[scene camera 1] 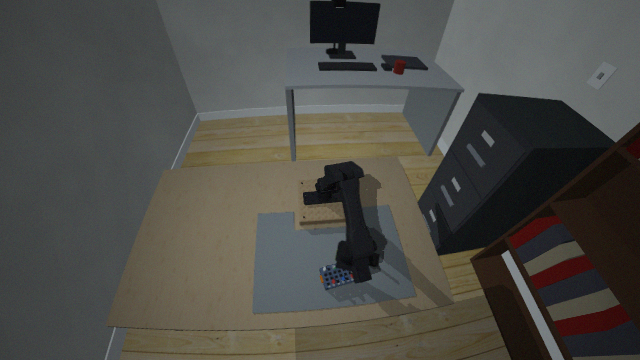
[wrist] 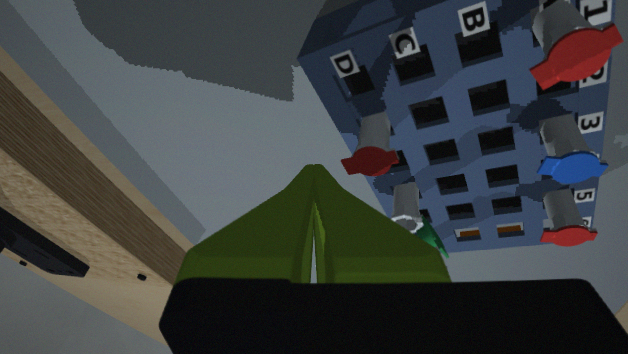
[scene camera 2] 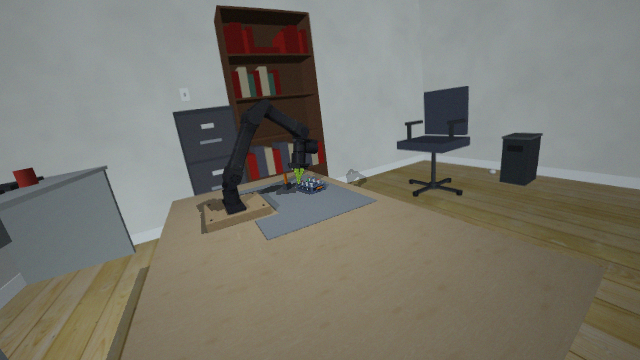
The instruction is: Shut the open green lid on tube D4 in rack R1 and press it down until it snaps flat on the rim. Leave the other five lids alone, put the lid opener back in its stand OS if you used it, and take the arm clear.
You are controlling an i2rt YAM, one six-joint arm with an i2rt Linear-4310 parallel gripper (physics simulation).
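Where they show: gripper, fingertip midpoint: [scene camera 1: 339, 258] [wrist: 314, 178] [scene camera 2: 298, 183]; arm's base, link origin: [scene camera 1: 324, 197] [scene camera 2: 233, 205].
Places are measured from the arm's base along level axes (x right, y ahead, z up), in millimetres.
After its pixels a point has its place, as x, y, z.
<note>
The blue rack R1 [scene camera 1: 327, 283] {43, 408, -10} [scene camera 2: 313, 190] {43, 365, -24} [wrist: 470, 120] {-26, 376, -2} stands on the grey mat. In the wrist view tube D4 [wrist: 406, 200] {5, 350, 6} stands in the D column with its round rim uncovered, and its green lid [wrist: 433, 237] {2, 361, 26} stands open beside the rim, partly hidden behind a finger. My gripper [scene camera 2: 299, 183] {-17, 318, 10} [wrist: 314, 178] {-17, 318, 10} is shut and empty, its green fingertips beside the D side of the rack, near D4. The lid opener [scene camera 2: 285, 179] {-116, 292, 21} is upright in its dark stand OS [scene camera 2: 287, 186] {-101, 291, -14}. In scene camera 1 the arm hides the fingertips.
In the wrist view a red-lidded tube [wrist: 371, 161] {-29, 344, 16} is in column D. Two more red lids [wrist: 577, 57] {-56, 398, 16} [wrist: 569, 235] {19, 409, 16} and a blue lid [wrist: 573, 168] {-18, 403, 16} are on the far side column. The grey mat [scene camera 1: 280, 295] {231, 429, -32} [scene camera 2: 320, 215] {295, 250, -32} lies on the table, beside the wooden arm base [scene camera 1: 322, 220] {24, 123, -6} [scene camera 2: 235, 222] {124, -22, -27}.
</note>
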